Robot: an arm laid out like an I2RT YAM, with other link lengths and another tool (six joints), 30 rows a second.
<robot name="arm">
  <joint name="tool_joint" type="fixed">
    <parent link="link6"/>
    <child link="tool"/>
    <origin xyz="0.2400 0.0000 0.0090" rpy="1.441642 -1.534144 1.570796"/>
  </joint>
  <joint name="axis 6" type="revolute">
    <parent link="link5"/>
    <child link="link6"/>
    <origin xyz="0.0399 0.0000 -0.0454"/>
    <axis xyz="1 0 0"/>
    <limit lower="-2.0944" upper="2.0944"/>
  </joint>
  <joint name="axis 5" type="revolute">
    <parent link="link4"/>
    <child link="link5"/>
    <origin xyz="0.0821 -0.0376 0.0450"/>
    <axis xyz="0 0 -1"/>
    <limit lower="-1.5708" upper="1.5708"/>
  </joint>
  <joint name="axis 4" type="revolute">
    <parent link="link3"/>
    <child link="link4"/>
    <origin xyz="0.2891 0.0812 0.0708"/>
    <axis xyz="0 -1 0"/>
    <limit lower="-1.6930" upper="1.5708"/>
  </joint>
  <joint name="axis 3" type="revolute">
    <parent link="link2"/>
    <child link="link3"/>
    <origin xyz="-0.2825 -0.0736 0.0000"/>
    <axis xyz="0 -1 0"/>
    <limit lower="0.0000" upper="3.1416"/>
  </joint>
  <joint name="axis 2" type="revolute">
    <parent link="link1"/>
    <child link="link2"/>
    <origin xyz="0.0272 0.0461 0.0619"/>
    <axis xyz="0 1 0"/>
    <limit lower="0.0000" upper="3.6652"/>
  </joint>
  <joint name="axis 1" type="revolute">
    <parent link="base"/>
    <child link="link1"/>
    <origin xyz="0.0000 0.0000 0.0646"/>
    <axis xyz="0 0 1"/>
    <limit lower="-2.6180" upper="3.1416"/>
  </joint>
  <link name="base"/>
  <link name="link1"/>
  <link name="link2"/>
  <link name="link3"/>
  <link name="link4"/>
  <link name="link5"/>
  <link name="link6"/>
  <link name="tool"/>
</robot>
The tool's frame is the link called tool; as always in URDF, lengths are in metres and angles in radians.
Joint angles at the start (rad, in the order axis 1, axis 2, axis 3, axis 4, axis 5, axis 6): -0.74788 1.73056 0.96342 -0.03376 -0.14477 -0.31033
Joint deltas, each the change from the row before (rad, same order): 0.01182 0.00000 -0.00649 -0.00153 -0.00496 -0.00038; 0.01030 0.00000 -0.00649 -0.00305 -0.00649 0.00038; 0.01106 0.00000 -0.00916 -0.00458 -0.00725 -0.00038; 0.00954 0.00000 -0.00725 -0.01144 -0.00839 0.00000; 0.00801 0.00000 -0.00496 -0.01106 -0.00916 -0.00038; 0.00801 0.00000 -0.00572 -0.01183 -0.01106 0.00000; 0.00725 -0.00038 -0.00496 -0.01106 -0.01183 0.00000; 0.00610 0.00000 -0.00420 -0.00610 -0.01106 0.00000; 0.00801 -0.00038 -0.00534 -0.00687 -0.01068 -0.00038; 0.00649 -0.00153 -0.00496 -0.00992 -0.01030 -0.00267; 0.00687 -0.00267 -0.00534 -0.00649 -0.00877 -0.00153; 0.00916 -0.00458 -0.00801 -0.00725 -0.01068 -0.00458; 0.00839 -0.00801 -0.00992 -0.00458 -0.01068 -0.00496; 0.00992 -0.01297 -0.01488 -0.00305 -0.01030 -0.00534; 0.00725 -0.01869 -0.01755 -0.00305 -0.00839 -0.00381; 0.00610 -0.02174 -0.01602 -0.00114 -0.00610 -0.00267
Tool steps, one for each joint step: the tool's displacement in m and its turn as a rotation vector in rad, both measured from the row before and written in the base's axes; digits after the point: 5 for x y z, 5 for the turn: 0.00274 0.00871 -0.00355 0.00783 0.00363 0.01553; 0.00202 0.00862 -0.00385 0.01011 0.00383 0.01448; 0.00110 0.01017 -0.00550 0.01284 0.00694 0.01625; -0.00020 0.01038 -0.00609 0.01693 0.01010 0.01513; 0.00005 0.00918 -0.00473 0.01540 0.00787 0.01428; -0.00026 0.00998 -0.00509 0.01775 0.00807 0.01509; -0.00010 0.00945 -0.00419 0.01703 0.00628 0.01467; 0.00058 0.00771 -0.00285 0.01324 0.00255 0.01293; 0.00042 0.00895 -0.00331 0.01377 0.00406 0.01481; -0.00056 0.00847 -0.00315 0.01313 0.00590 0.01474; -0.00002 0.00767 -0.00202 0.01029 0.00317 0.01324; -0.00017 0.00990 -0.00229 0.01064 0.00391 0.01898; -0.00014 0.00924 -0.00084 0.00792 0.00060 0.01845; -0.00075 0.01042 -0.00034 0.00655 -0.00042 0.02002; -0.00193 0.00878 0.00108 0.00442 -0.00213 0.01502; -0.00114 0.00663 0.00338 -0.00018 -0.00642 0.01167
